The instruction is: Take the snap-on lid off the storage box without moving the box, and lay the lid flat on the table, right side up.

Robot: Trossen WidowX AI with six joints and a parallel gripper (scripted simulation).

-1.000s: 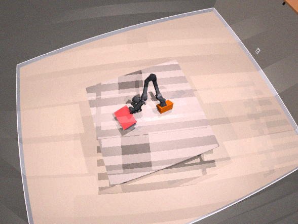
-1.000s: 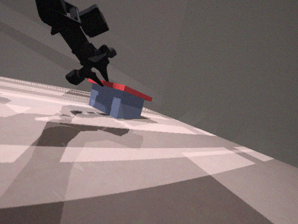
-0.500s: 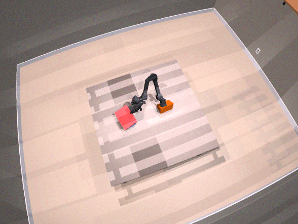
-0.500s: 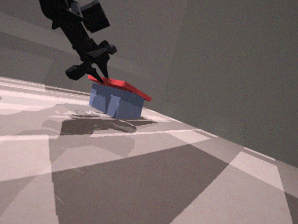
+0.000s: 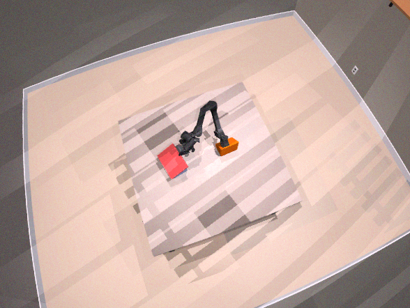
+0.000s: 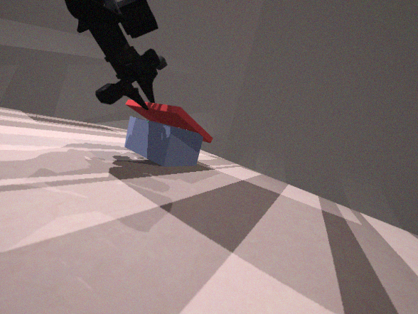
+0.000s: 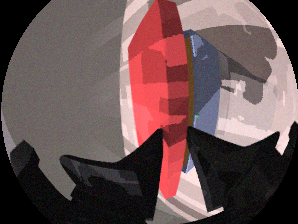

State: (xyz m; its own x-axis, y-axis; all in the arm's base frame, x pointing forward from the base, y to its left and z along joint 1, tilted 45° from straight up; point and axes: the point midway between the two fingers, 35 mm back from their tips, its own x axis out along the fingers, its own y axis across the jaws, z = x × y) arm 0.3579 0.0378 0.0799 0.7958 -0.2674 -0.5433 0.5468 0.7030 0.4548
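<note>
My gripper tip is 70 mm short of the flat red lid, 20 mm to the right of it and 20 mm above it. The rest, counted from my gripper tip: blue storage box 90 mm below, 60 mm ahead, 10 mm to the left.
</note>
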